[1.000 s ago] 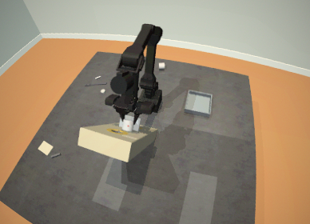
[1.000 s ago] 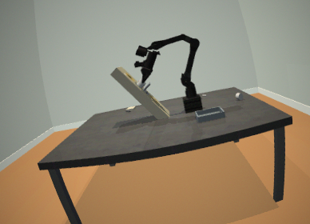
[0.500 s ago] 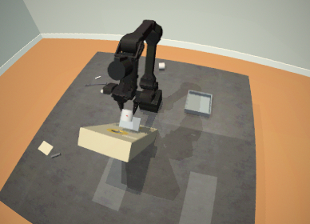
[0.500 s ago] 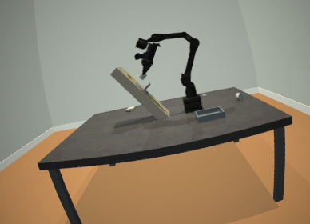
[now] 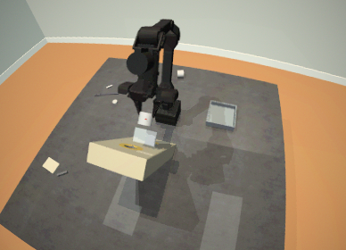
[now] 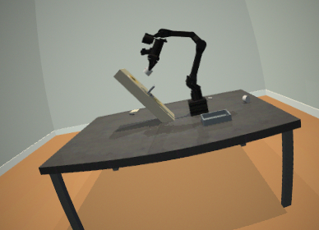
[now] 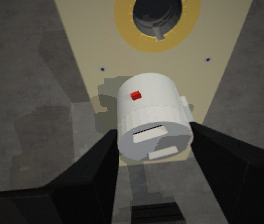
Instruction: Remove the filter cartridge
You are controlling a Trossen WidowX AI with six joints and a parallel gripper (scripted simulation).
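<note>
My gripper tip is now 31 cm past the grey tray, 27 cm to the right of it and 31 cm above it. Also, from my gripper tip: round grey filter cartridge (1 cm ahead); then cream block (22 cm ahead, 52 cm to the right, 31 cm below).
</note>
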